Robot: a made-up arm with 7 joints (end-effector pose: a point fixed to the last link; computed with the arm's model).
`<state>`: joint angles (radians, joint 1 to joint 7).
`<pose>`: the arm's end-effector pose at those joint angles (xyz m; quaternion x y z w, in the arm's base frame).
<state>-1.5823 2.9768 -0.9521 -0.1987 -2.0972 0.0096 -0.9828</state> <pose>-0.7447 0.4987 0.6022 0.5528 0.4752 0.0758 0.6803</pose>
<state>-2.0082 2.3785 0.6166 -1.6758 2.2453 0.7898 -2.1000</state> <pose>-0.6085 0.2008 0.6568 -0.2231 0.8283 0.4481 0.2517</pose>
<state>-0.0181 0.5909 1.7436 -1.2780 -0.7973 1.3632 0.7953</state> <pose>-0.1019 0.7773 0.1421 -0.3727 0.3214 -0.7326 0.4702</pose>
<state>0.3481 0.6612 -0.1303 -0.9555 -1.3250 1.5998 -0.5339</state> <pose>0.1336 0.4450 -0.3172 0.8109 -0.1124 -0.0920 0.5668</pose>
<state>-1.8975 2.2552 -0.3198 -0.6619 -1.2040 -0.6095 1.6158</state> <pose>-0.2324 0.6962 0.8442 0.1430 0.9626 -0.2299 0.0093</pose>
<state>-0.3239 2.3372 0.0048 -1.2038 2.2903 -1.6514 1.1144</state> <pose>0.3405 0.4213 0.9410 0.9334 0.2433 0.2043 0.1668</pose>
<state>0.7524 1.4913 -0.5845 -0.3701 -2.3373 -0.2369 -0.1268</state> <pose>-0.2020 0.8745 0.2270 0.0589 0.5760 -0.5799 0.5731</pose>
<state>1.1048 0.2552 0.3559 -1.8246 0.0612 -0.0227 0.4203</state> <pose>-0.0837 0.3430 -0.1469 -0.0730 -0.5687 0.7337 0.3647</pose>
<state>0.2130 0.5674 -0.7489 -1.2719 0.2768 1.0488 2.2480</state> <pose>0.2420 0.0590 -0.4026 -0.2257 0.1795 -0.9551 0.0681</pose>
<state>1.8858 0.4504 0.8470 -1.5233 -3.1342 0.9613 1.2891</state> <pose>-0.5307 0.5139 0.3398 0.3696 -0.2455 -0.4840 0.7542</pose>
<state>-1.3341 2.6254 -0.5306 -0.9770 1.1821 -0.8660 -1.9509</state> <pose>-0.2551 0.5489 1.0100 -0.7252 0.6052 0.2609 0.1992</pose>
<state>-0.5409 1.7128 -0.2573 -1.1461 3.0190 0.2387 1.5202</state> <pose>0.5194 0.6248 0.5970 0.5408 -0.4782 -0.5876 0.3655</pose>
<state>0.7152 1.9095 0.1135 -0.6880 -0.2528 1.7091 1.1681</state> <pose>0.2644 0.8722 0.5000 -0.6738 0.7022 -0.1528 0.1719</pose>
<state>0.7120 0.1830 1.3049 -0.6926 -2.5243 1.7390 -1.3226</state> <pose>-0.4746 0.4019 -0.2025 0.5864 0.7267 -0.2190 0.2830</pose>
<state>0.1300 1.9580 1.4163 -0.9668 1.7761 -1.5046 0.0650</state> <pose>0.1039 0.5253 1.0409 0.5608 0.4823 0.3285 0.5874</pose>
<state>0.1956 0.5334 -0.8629 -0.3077 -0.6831 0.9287 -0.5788</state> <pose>-0.0851 0.3543 -0.4425 0.4640 0.0669 -0.2721 0.8404</pose>
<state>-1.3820 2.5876 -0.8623 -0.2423 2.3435 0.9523 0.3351</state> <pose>-0.4577 0.6918 0.7875 0.5399 0.4554 -0.5927 0.3870</pose>
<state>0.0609 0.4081 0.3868 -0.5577 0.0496 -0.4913 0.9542</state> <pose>0.2022 0.4277 -0.3620 -0.2968 -0.4758 0.8250 0.0696</pose>
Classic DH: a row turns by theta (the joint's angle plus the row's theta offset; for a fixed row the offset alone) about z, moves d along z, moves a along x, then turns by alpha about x. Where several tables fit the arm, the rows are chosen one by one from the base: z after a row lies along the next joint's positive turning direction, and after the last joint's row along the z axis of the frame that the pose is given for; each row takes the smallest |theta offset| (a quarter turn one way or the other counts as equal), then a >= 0, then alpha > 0; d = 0 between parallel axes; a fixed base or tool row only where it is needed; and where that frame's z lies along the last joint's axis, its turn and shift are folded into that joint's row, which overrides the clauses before.
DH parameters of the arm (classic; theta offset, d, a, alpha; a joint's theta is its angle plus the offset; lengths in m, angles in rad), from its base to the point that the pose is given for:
base (fixed): 0 0.365 0.006 -1.2217
joint 1: -1.5708 0.0078 0.0184 -1.5708
joint 2: 1.2217 -0.025 0.01 1.5708
joint 3: 1.5708 -0.426 0.074 -1.5708
joint 4: 0 -0.001 -0.056 1.5708
joint 5: 0 -0.472 -0.005 -1.5708
joint 6: 0 0.017 0.01 1.5708
joint 7: -0.4726 -0.0915 0.0029 0.2959
tool (fixed): 2.078 0.0873 0 0

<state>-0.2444 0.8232 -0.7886 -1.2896 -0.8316 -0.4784 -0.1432</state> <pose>0.5052 0.1622 -0.2172 -0.3328 -0.4994 -0.3837 0.7019</pose>
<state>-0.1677 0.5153 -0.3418 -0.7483 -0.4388 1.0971 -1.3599</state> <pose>0.4395 0.2913 -0.3094 0.3806 -0.0321 -0.1853 0.9054</pose>
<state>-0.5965 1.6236 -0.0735 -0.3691 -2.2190 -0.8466 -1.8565</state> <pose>0.3274 0.8355 0.5395 0.1743 0.3873 -0.8166 0.3909</pose>
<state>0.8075 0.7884 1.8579 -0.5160 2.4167 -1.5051 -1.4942</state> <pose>-0.5423 0.7035 0.1790 -0.5706 0.2590 -0.2911 0.7229</pose>
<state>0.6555 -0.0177 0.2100 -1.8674 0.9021 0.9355 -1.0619</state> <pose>0.1898 0.1689 -0.2030 -0.2988 -0.2795 0.6018 0.6859</pose>
